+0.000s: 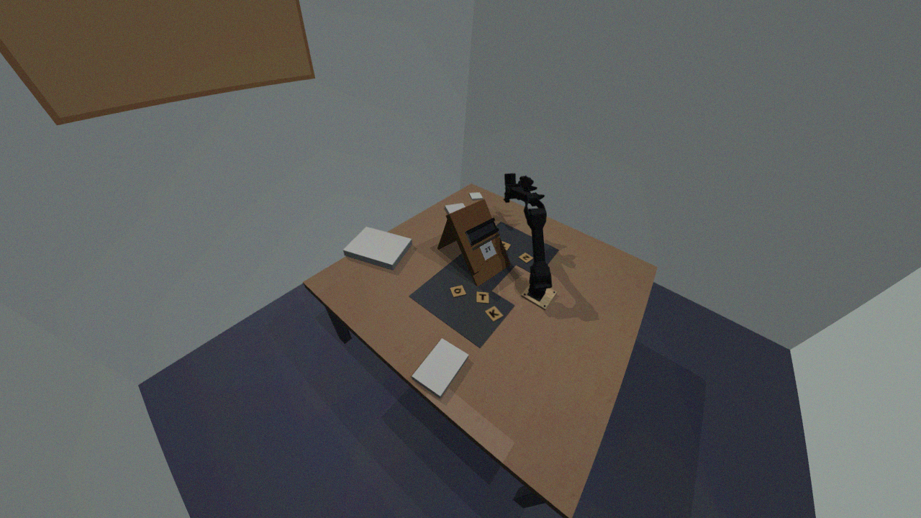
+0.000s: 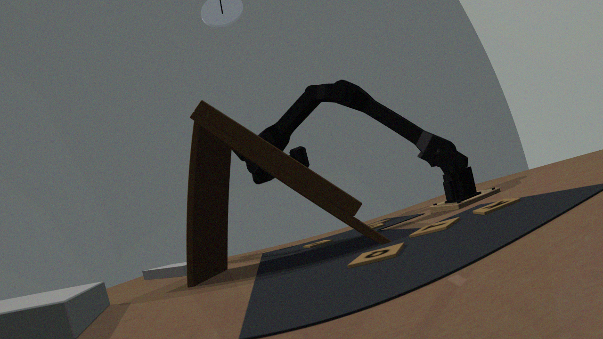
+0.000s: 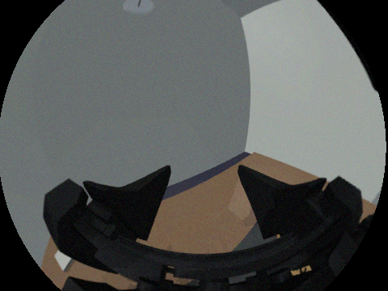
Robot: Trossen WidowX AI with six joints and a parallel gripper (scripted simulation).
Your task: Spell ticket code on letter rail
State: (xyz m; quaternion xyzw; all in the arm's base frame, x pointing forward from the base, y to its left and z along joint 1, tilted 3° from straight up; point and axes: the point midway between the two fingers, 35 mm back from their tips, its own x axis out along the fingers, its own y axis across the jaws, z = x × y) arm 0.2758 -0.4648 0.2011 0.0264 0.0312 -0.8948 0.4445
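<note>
Right now the tile marked 2 is 100 mm behind my gripper tip, 280 mm to the left of it and 230 mm below it. From my gripper tip the other things lie so: tile marked T 70 mm behind, 650 mm to the left, 230 mm below; white ticket 40 mm ahead, 460 mm to the left, 140 mm below; dark mat 50 mm behind, 470 mm to the left, 240 mm below.
</note>
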